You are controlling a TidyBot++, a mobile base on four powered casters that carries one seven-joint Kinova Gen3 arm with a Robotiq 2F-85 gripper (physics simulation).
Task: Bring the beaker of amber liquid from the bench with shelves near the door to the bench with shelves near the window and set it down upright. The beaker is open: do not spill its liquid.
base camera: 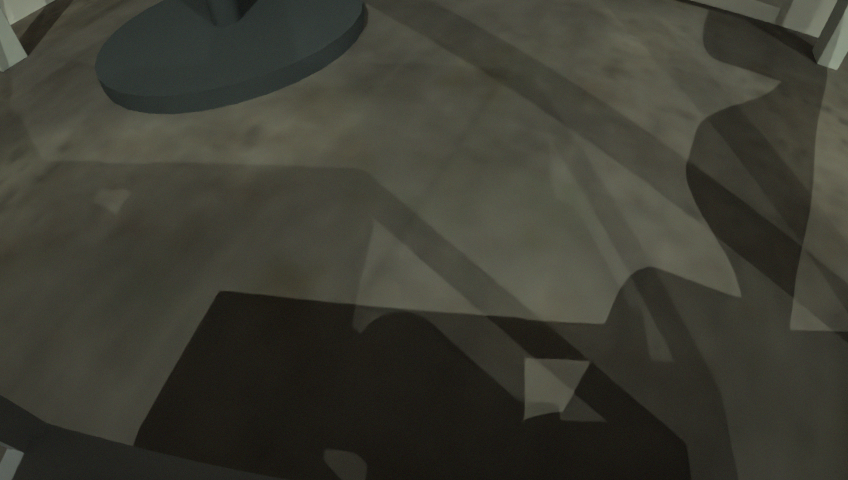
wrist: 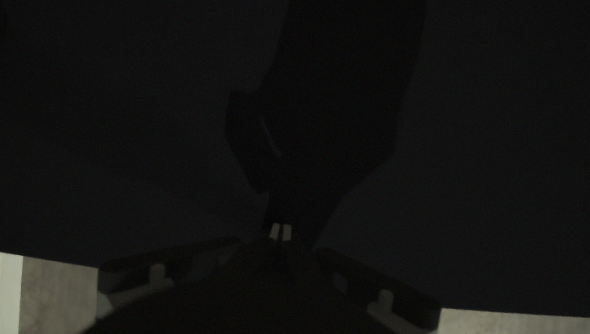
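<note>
My gripper (wrist: 280, 236) is shut with nothing between its fingers. In the wrist view it points down over a black bench top (wrist: 125, 125), and the dark shadow of the arm and gripper falls across that top. The fingertips are close together at the lower middle of the view. The beaker of amber liquid does not show in either view. The shelves of the two benches do not show either. The height of the gripper above the bench top is hard to tell.
In the base camera view a round dark grey stool or table base (base camera: 226, 65) stands on the floor (base camera: 476, 196) at the upper left. White legs show at the upper left (base camera: 10, 47) and upper right (base camera: 833, 44). Shadows cross the floor.
</note>
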